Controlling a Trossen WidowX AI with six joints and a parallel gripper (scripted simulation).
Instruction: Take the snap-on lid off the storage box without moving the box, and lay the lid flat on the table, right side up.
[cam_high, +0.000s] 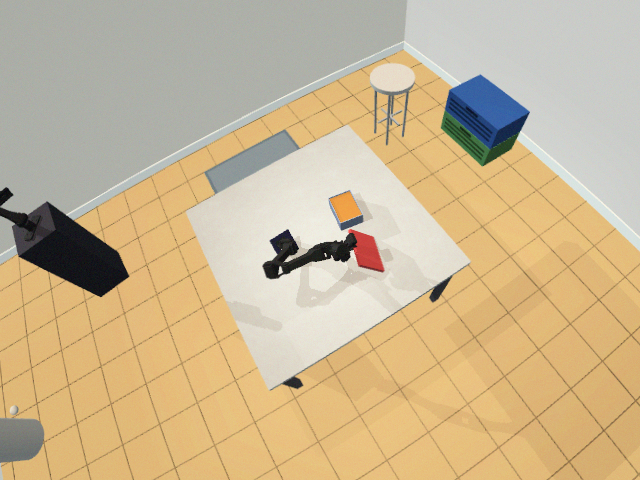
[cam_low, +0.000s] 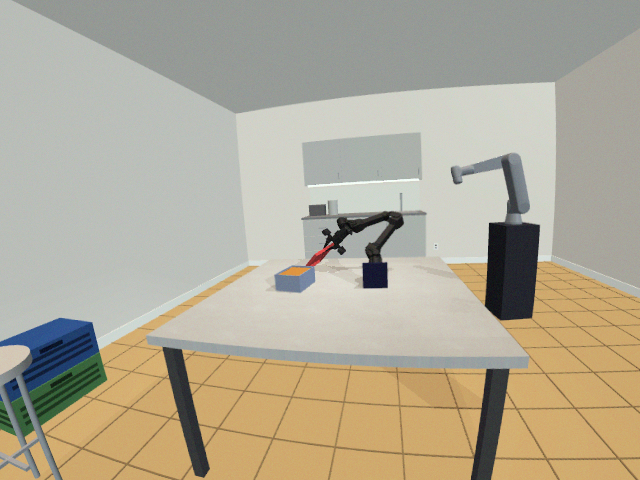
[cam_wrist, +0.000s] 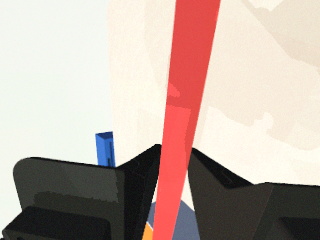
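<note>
The lid lies 6 cm below my gripper tip, 5 cm ahead of it and 3 cm to the right of it. From my gripper tip the other things lie so: storage box: 27 cm to the left, 14 cm ahead, 10 cm below.
</note>
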